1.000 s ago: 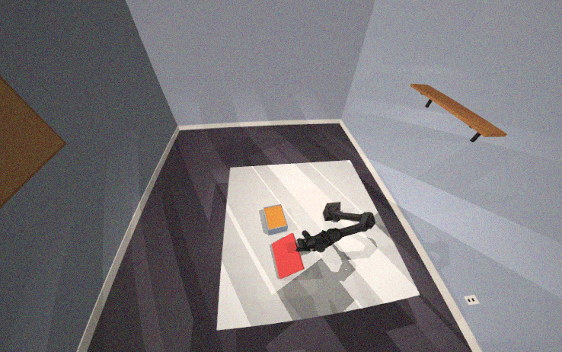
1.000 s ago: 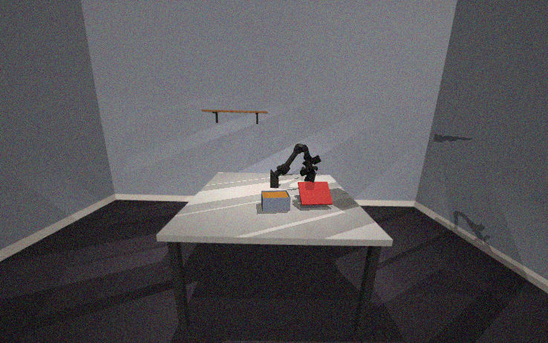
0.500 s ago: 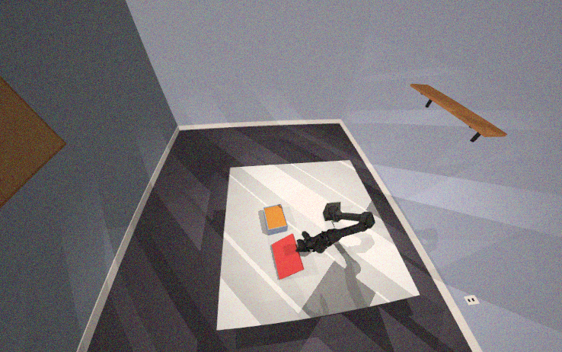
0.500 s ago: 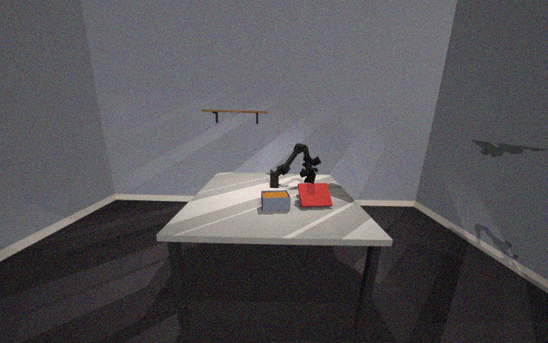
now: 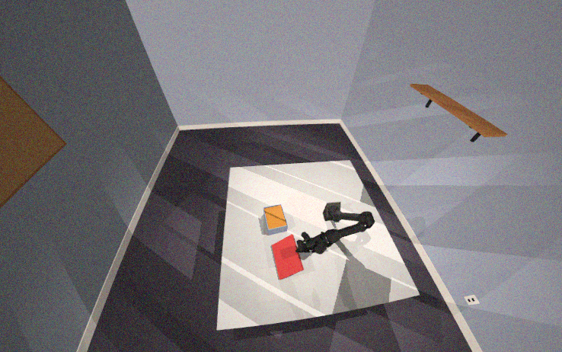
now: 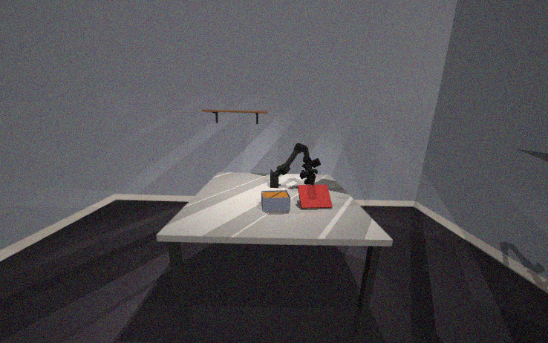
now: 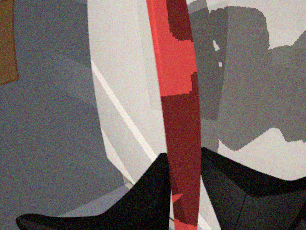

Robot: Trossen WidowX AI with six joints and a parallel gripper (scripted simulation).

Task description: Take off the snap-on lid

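Right now the red lid is 70 mm ahead of my gripper tip and 50 mm below it. Round my gripper tip: storage box: 300 mm to the right, 80 mm below, 80 mm ahead.
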